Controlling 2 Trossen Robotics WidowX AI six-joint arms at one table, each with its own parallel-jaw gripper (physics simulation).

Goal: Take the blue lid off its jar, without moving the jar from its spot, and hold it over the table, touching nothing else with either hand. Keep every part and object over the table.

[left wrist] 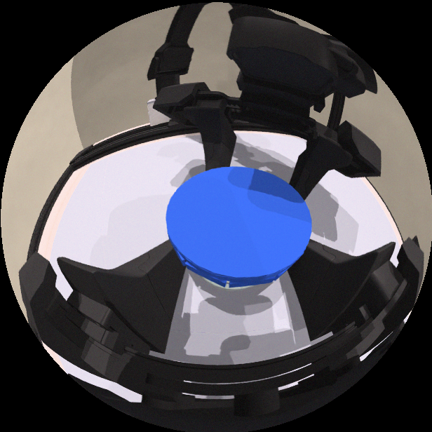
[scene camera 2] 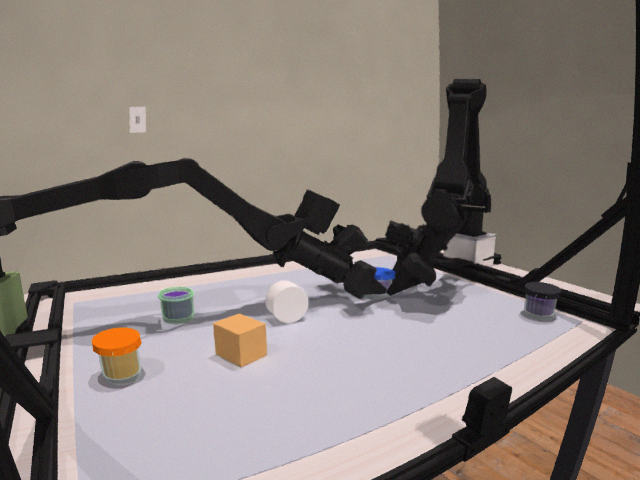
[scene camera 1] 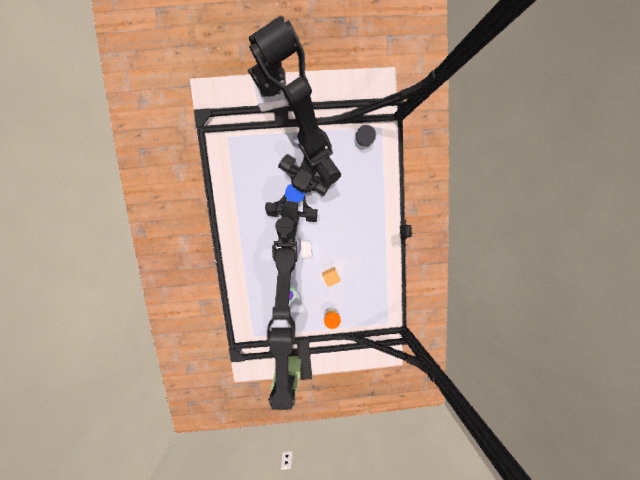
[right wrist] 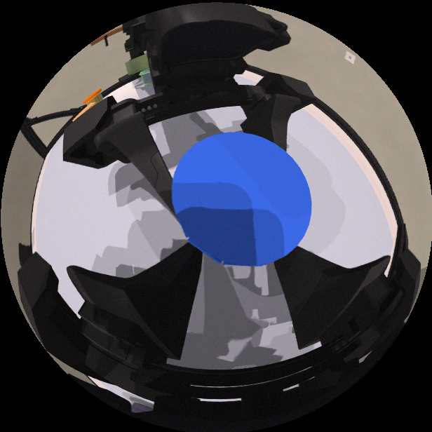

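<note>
The blue lid sits level on its jar, which stands upright on the mat. My left gripper is shut on the jar from the left in scene camera 2, with its fingers on both sides, close under the lid. My right gripper reaches in from the opposite side and appears shut on the lid, nearer one edge than its middle. The lid hides the fingertips of both, so exact contact heights are unclear. The two hands are very close together.
A white cylinder, an orange cube, an open jar with purple contents and an orange-lidded jar stand toward the left arm's side. A black-lidded jar stands at the right arm's side.
</note>
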